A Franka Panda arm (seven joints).
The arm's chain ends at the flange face. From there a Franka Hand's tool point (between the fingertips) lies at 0.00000 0.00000 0.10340 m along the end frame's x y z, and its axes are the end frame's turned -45 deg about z.
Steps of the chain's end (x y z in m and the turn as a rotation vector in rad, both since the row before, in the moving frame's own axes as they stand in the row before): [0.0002, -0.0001, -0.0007, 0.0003, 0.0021, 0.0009]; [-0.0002, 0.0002, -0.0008, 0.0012, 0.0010, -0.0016]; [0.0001, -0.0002, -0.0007, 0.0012, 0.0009, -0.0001]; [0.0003, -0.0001, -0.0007, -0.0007, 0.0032, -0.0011]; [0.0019, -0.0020, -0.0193, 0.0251, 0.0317, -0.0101]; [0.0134, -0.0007, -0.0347, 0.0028, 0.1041, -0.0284]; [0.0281, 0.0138, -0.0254, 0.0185, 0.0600, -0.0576]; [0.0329, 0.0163, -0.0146, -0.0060, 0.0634, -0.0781]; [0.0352, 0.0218, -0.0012, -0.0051, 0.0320, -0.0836]
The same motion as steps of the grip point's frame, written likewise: [0.0004, 0.0002, -0.0007, -0.0013, 0.0017, 0.0009]; [-0.0001, 0.0000, -0.0008, 0.0001, 0.0016, -0.0016]; [0.0004, -0.0001, -0.0007, 0.0002, 0.0015, -0.0001]; [0.0005, 0.0004, -0.0007, -0.0028, 0.0018, -0.0011]; [0.0069, 0.0004, -0.0194, -0.0047, 0.0402, -0.0101]; [0.0179, 0.0163, -0.0353, -0.0716, 0.0756, -0.0284]; [0.0159, 0.0325, -0.0256, -0.0293, 0.0555, -0.0576]; [0.0161, 0.0397, -0.0148, -0.0491, 0.0406, -0.0781]; [0.0116, 0.0429, -0.0013, -0.0262, 0.0190, -0.0836]
